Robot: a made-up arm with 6 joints. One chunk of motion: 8 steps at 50 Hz.
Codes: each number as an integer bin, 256 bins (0 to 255) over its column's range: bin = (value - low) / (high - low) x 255, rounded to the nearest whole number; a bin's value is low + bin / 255 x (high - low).
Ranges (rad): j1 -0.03..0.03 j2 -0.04..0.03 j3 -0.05..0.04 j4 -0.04..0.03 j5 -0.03..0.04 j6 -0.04..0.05
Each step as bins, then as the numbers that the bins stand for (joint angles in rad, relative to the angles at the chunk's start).
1 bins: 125 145 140 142 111 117
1 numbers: -0.0006 -0.0002 -0.0006 -0.0010 0.0005 0.0013
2 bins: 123 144 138 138 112 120
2 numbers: -0.0011 -0.0005 -0.0013 -0.0021 0.0007 0.0024
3 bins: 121 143 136 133 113 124
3 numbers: -0.0015 -0.0007 -0.0020 -0.0035 0.0010 0.0038
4 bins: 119 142 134 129 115 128
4 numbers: -0.0020 -0.0010 -0.0027 -0.0046 0.0016 0.0052
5 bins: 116 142 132 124 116 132
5 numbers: -0.0027 -0.0010 -0.0034 -0.0060 0.0018 0.0066
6 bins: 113 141 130 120 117 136
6 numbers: -0.0034 -0.0013 -0.0041 -0.0071 0.0021 0.0080
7 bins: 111 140 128 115 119 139
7 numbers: -0.0039 -0.0016 -0.0048 -0.0084 0.0027 0.0091
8 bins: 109 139 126 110 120 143
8 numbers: -0.0044 -0.0018 -0.0055 -0.0098 0.0029 0.0105
